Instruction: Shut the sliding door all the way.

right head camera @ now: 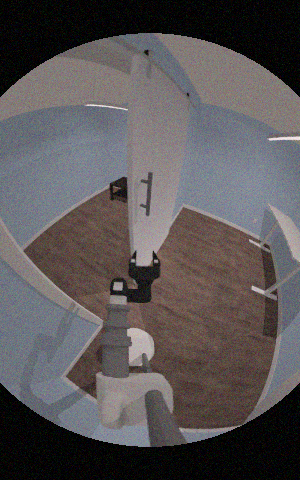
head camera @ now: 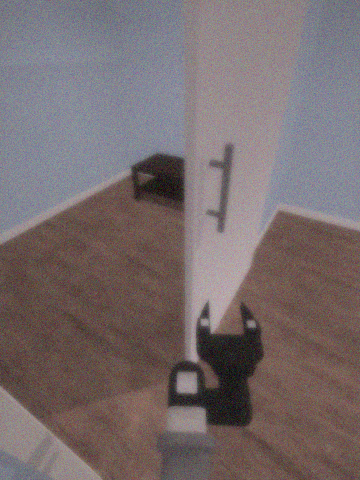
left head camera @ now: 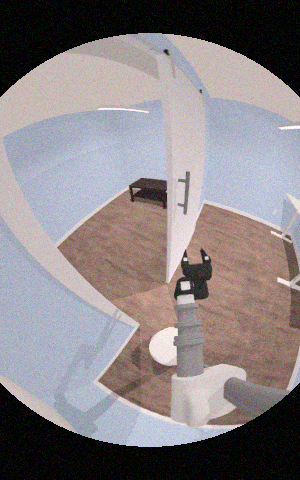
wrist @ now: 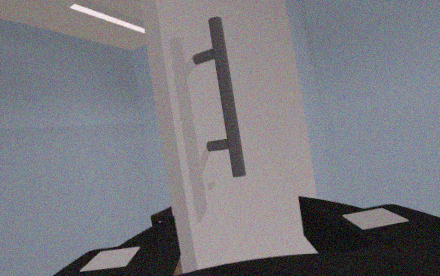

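Where they show: gripper, fingertip midpoint: (right head camera: pixel 144 251) (head camera: pixel 224 303) (left head camera: pixel 192 249) (wrist: pixel 239 225); robot's base, origin of the base link: (right head camera: pixel 133 346) (left head camera: pixel 169 345).
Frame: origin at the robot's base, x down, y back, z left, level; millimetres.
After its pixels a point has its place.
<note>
The white sliding door (head camera: pixel 250 75) {y -1102, x -1450, z -199 mm} (left head camera: pixel 185 125) {y -997, x -1585, z -139 mm} (right head camera: pixel 162 110) {y -1058, x -1714, z -174 mm} (wrist: pixel 272 125) {y -1225, x -1089, z -268 mm} stands partly open, with an open gap left of its near edge. Its dark vertical bar handle (head camera: pixel 225 185) {y -822, x -1182, z -111 mm} (left head camera: pixel 187 192) {y -822, x -1167, z -117 mm} (right head camera: pixel 149 193) {y -824, x -1167, z -118 mm} (wrist: pixel 229 100) {y -822, x -1141, z -115 mm} is on the face toward the right. My gripper (head camera: pixel 225 303) {y -495, x -1018, z -91 mm} (left head camera: pixel 194 251) {y -495, x -1018, z -91 mm} (right head camera: pixel 144 254) {y -495, x -1018, z -91 mm} (wrist: pixel 239 225) {y -495, x -1018, z -91 mm} is open and empty. In the head view it shows below the handle. In the wrist view the whole handle stands beyond and above the fingers, apart from them.
A low black table (head camera: pixel 160 175) {y -2712, x -400, z 337 mm} (left head camera: pixel 148 183) {y -2892, x -422, z 237 mm} (right head camera: pixel 119 190) {y -3135, x -122, z 510 mm} stands beyond the door's left edge. The pale door frame (left head camera: pixel 45 252) {y -236, x -1351, z 343 mm} is at the left. A white table (right head camera: pixel 287 230) {y -918, x -923, z -2227 mm} is at the right. A white round object (left head camera: pixel 164 346) {y -3, x -187, z 56 mm} (right head camera: pixel 141 346) {y -8, x -187, z -81 mm} shows beneath the arm.
</note>
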